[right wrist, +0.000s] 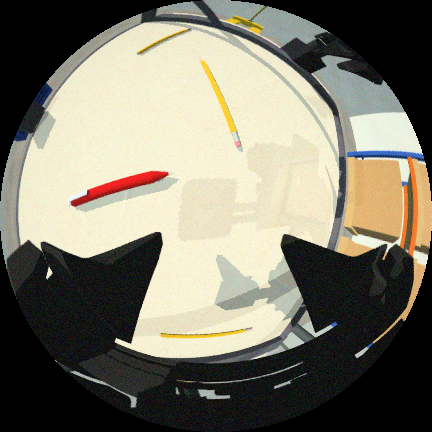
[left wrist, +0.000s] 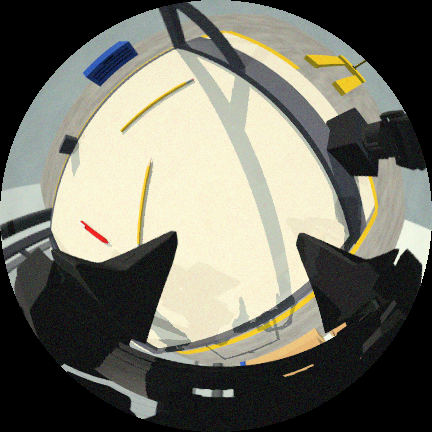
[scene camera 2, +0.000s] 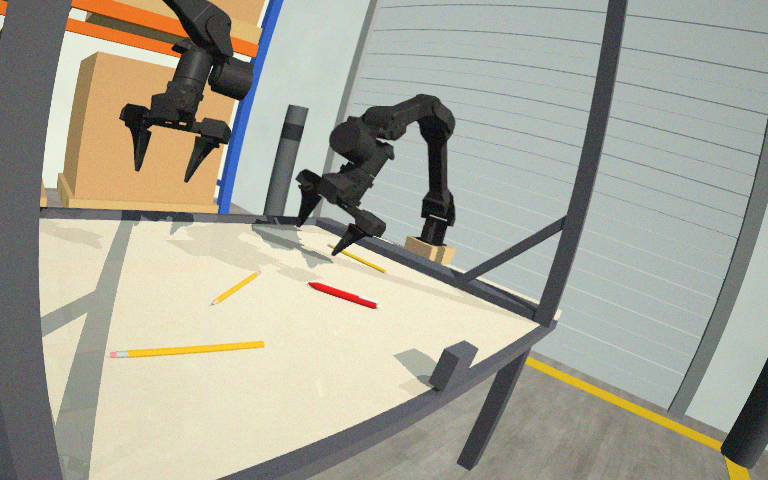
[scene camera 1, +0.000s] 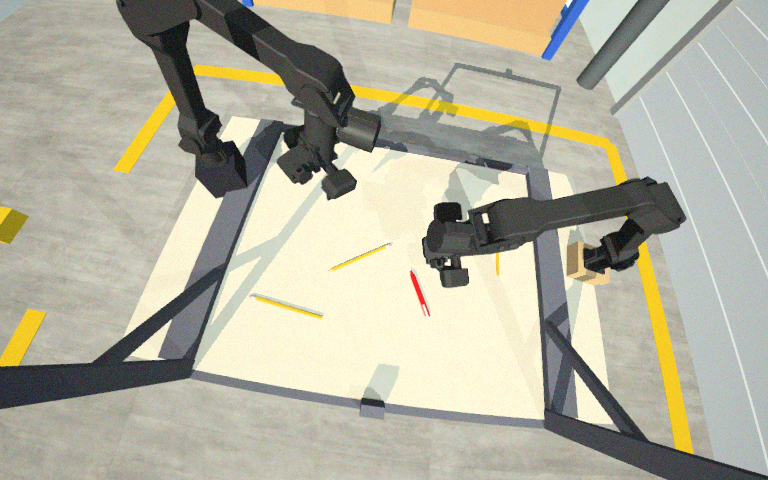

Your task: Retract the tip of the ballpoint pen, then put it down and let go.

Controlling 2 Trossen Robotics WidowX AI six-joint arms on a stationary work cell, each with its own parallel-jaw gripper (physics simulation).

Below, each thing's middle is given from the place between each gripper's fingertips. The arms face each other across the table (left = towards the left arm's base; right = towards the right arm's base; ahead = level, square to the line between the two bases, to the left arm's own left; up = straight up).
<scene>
Right now the red ballpoint pen (right wrist: 83, 196) is 16 cm behind my left hand, 30 cm to the right of it and 14 cm below it. Round my left hand: wooden block (scene camera 1: 575, 269): 4 cm ahead, 77 cm to the right, 12 cm below.
I see my right gripper 110 mm past the red ballpoint pen and 60 mm above it. From my right hand the other things lie so: wooden block (90 mm ahead, 470 mm to the right, 40 mm below).
</scene>
